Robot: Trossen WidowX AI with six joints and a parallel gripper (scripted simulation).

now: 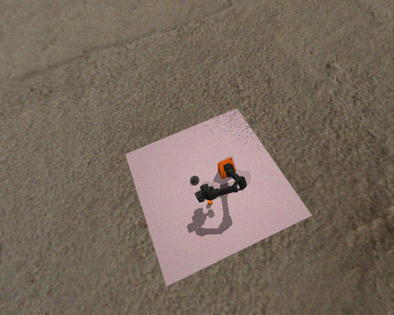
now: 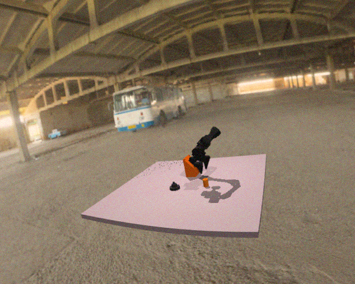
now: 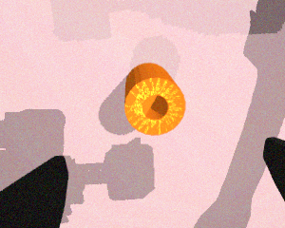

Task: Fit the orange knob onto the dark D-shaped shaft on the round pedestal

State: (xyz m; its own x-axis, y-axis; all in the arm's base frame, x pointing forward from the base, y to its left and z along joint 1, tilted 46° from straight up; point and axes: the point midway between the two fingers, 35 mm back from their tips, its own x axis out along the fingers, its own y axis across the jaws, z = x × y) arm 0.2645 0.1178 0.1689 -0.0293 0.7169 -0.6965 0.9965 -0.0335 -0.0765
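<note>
Now: gripper tip 10 cm above the orange knob. Round my gripper tip: round pedestal 25 cm to the right, 10 cm below, 5 cm ahead.
</note>
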